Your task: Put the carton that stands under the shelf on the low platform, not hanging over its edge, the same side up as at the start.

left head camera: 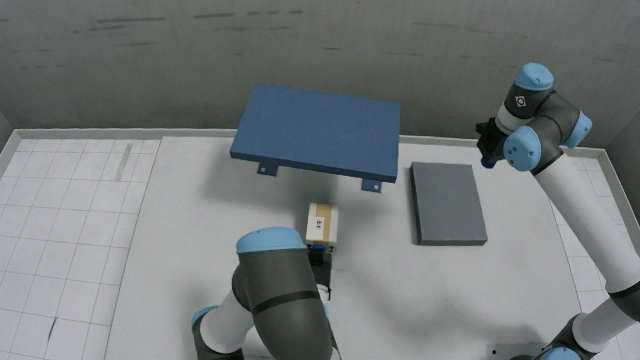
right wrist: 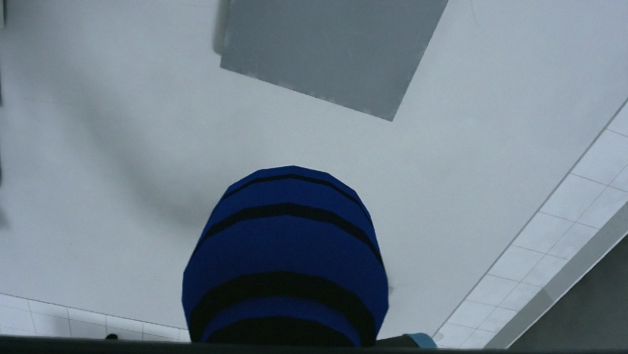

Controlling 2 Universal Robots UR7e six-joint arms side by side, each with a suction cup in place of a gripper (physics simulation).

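The carton, white with a tan tape strip and a small label on top, is upright just in front of the blue shelf's near edge in the left head camera. My left suction cup points level at the carton's near face and is against it, shut on the carton; a gap beneath the carton cannot be made out. The low platform is a grey slab to the right of the carton, its top bare. My right suction cup is open, with nothing on it, above the area right of the platform's far end.
The blue shelf hangs over the table at the back, with two small brackets along its near edge. A grey wall stands behind it. The left arm covers the near middle; the right arm crosses the right side.
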